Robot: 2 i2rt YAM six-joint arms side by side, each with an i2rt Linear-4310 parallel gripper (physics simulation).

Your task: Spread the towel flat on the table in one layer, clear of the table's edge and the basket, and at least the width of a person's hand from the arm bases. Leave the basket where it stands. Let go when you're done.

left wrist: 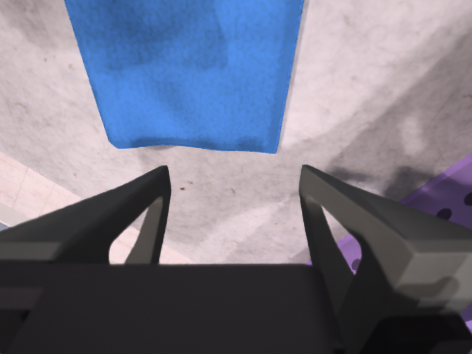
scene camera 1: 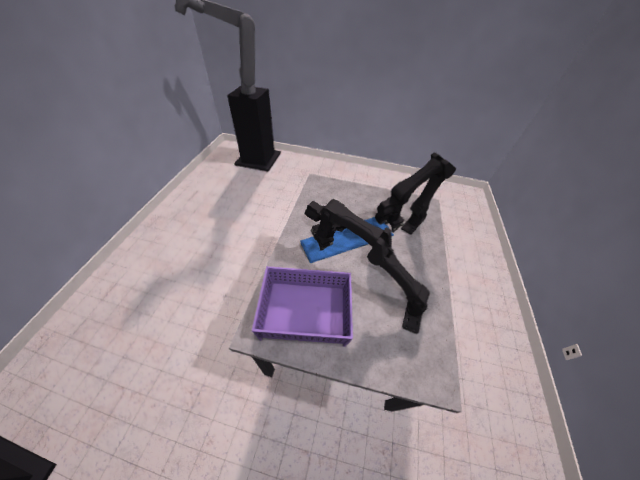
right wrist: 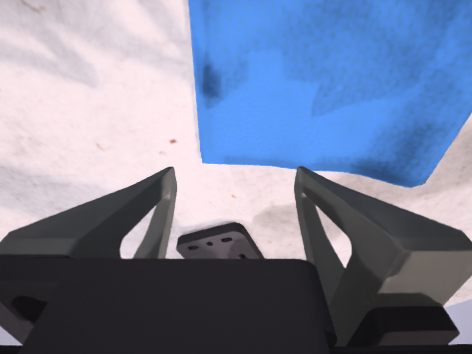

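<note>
The blue towel lies on the table as a long, narrow strip. Its surface has slight ripples; its layers cannot be counted. My left gripper is partly open and empty, over the towel's left end; in its wrist view the end edge lies just beyond the fingertips. My right gripper is partly open and empty, at the towel's other end, where one corner shows just beyond the fingertips. The purple basket stands apart from the towel.
The grey table carries both arms. The left arm reaches across above the towel and hides part of it. Its base plate is at the right of the basket; the other base plate is near the towel's right end.
</note>
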